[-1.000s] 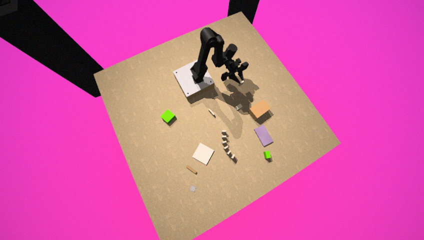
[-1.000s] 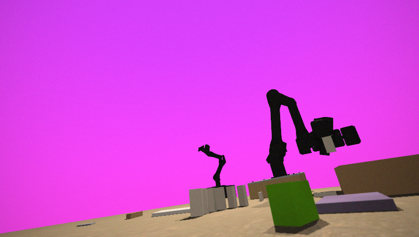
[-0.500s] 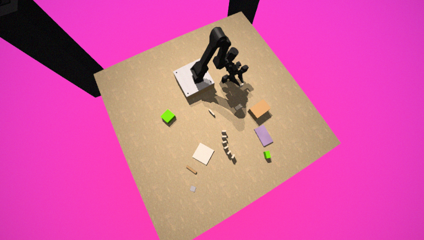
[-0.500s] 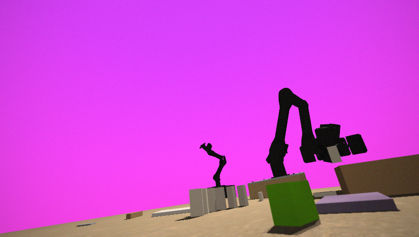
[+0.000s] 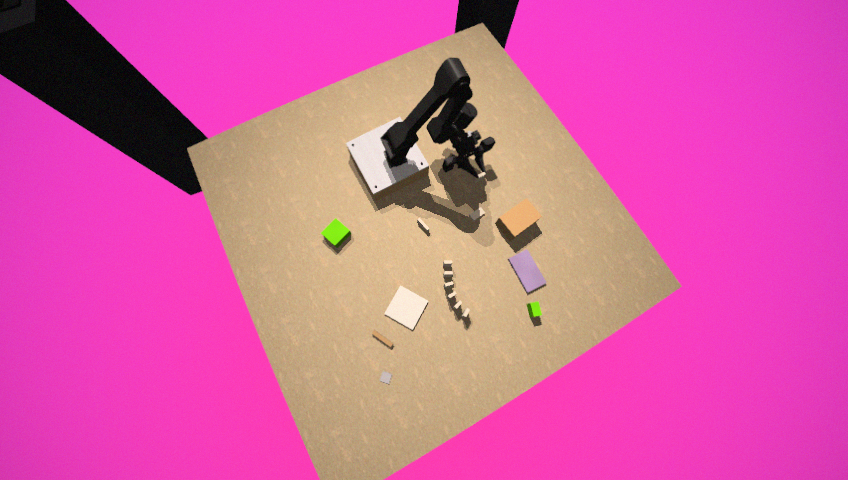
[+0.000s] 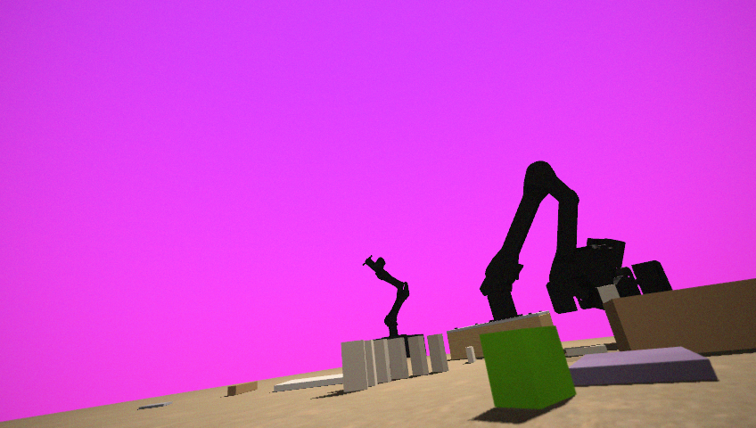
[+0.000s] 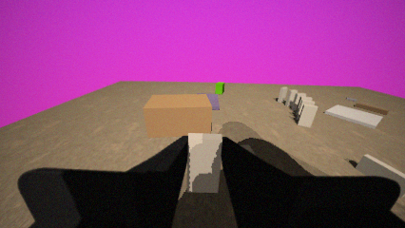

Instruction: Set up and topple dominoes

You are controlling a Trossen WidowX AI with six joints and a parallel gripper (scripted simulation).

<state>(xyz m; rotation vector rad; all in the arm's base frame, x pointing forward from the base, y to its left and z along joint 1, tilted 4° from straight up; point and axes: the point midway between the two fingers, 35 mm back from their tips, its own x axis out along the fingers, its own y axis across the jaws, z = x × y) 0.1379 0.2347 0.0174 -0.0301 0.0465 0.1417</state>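
The orange box lies 17 cm ahead of my gripper tip, 7 cm to the left of it and 6 cm below it. Round my gripper tip: white tile (30 cm ahead, 38 cm to the right, 8 cm below); then purple slab (34 cm ahead, 3 cm to the left, 8 cm below); then small green cube (46 cm ahead, 1 cm to the right, 7 cm below).
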